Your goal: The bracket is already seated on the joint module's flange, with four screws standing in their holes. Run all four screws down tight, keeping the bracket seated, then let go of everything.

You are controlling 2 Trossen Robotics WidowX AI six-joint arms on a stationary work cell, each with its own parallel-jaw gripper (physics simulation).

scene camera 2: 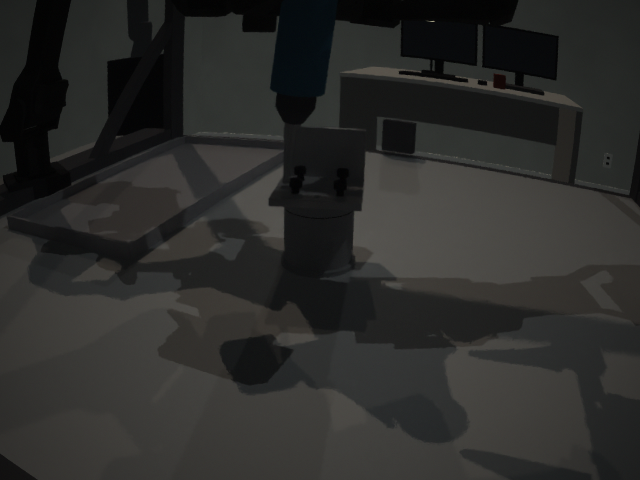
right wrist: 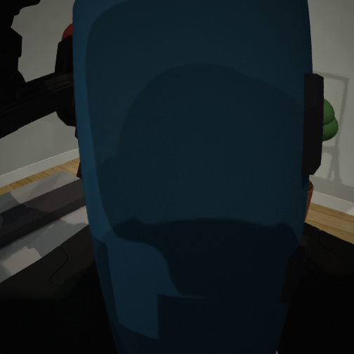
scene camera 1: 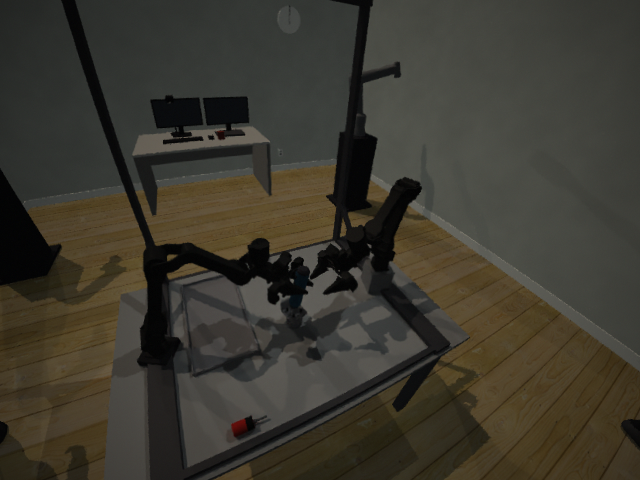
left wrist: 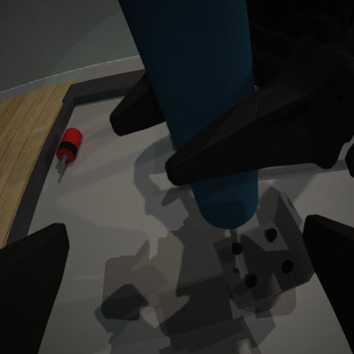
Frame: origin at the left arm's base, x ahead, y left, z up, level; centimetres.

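Where they show: left gripper, fingertip midpoint: [scene camera 2: 380,1] [scene camera 1: 316,286]; right gripper, fingertip midpoint: [scene camera 1: 310,288]; left arm's base, link origin: [scene camera 1: 379,266]; right arm's base, link origin: [scene camera 2: 34,174] [scene camera 1: 158,349].
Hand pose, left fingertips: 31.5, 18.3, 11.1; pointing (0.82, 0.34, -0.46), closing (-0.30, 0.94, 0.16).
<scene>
Things, the pixels of their top centre, and the offset from my left fingertips, as dx, dy, dz. "*": a spot on its surface instead.
- grey joint module, top centre: [scene camera 2: 319,189] [scene camera 1: 294,311] +6.9, -3.1, -16.0
- blue screwdriver, surface spot: [scene camera 2: 302,51] * +5.2, +1.6, -4.1
- red screwdriver, top centre: [scene camera 1: 249,421] +23.0, +30.5, -18.9
- flat framed tray, top centre: [scene camera 2: 164,172] [scene camera 1: 215,313] +36.4, -9.2, -20.8
The grey joint module [scene camera 2: 317,240] stands mid-table with the bracket [scene camera 2: 323,154] on its flange. Two dark screws [scene camera 2: 295,180] [scene camera 2: 341,178] stand proud at its front. The left wrist view shows the bracket [left wrist: 263,260] with four screws, the nearest one [left wrist: 237,248] under the tool tip. My right gripper [scene camera 1: 287,287] [left wrist: 129,156] is shut on a blue screwdriver [scene camera 1: 299,287] [scene camera 2: 302,51] [left wrist: 204,105] [right wrist: 193,175], held upright just above the bracket. I cannot tell whether the bit touches the screw. My left gripper [scene camera 1: 330,276] [left wrist: 187,230] is wide open and empty, hovering beside the driver.
A red screwdriver [scene camera 1: 244,424] [left wrist: 68,144] lies near the table's front edge. A small dark block [scene camera 1: 313,352] [scene camera 2: 255,359] [left wrist: 123,302] lies in front of the module. A flat framed tray [scene camera 1: 216,320] [scene camera 2: 129,207] lies to one side.
</scene>
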